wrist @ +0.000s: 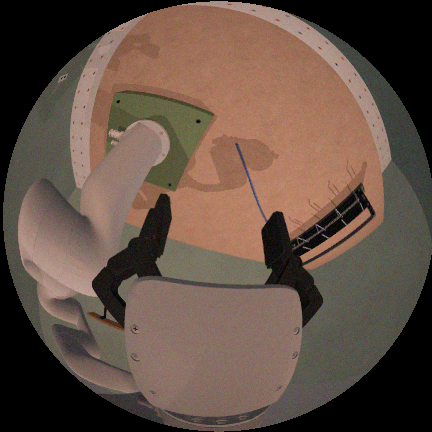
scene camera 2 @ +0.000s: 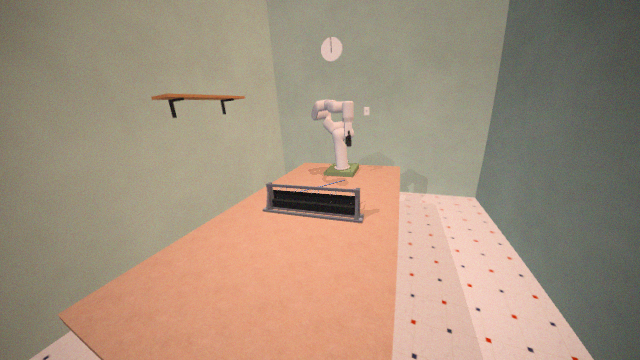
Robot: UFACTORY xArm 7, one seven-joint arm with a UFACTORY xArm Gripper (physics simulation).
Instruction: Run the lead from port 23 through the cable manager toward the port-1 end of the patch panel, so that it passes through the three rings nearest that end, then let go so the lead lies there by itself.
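Note:
The blue lead (scene camera 2: 332, 183) (wrist: 249, 179) lies on the table between the robot base and the patch panel; in the wrist view its far part is hidden behind a finger. The patch panel (scene camera 2: 314, 202) (wrist: 327, 226) stands in its frame on the table, at the right in the wrist view. Several wire rings of the cable manager (wrist: 340, 216) show along it; which are nearest port 1 I cannot tell. My gripper (scene camera 2: 348, 140) (wrist: 220, 212) is open with nothing between its fingers, high above the table near the base, well apart from the lead.
The green base plate (scene camera 2: 331, 173) (wrist: 192, 135) carries the arm at the table's far end. The table (scene camera 2: 240, 280) (wrist: 300, 100) has wall on one side and tiled floor on the other. A wooden shelf (scene camera 2: 200, 96) (wrist: 105, 321) is on the wall.

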